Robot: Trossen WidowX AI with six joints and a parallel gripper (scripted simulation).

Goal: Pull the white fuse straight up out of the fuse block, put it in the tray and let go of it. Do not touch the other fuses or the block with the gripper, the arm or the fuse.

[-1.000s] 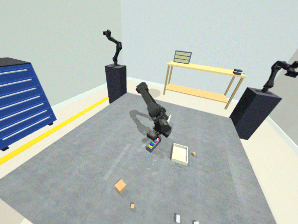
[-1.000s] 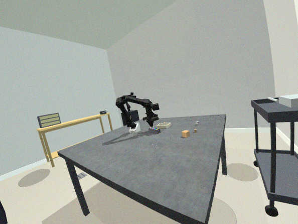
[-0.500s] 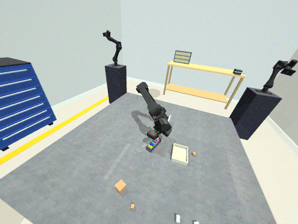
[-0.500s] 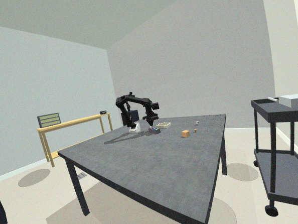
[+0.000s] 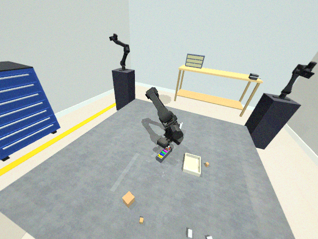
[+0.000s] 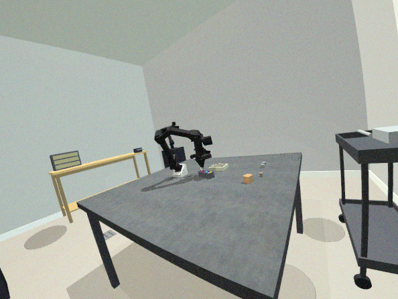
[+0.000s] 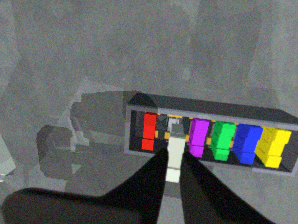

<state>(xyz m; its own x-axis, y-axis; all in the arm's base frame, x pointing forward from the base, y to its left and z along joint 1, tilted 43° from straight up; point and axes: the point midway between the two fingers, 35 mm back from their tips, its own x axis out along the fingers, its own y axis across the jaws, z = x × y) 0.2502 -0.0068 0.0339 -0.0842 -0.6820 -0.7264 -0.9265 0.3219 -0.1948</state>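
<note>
Now: the tray 180 mm to the left of my gripper tip, 60 mm below it and 40 mm ahead of it. Round my gripper tip: white fuse 10 mm below.
</note>
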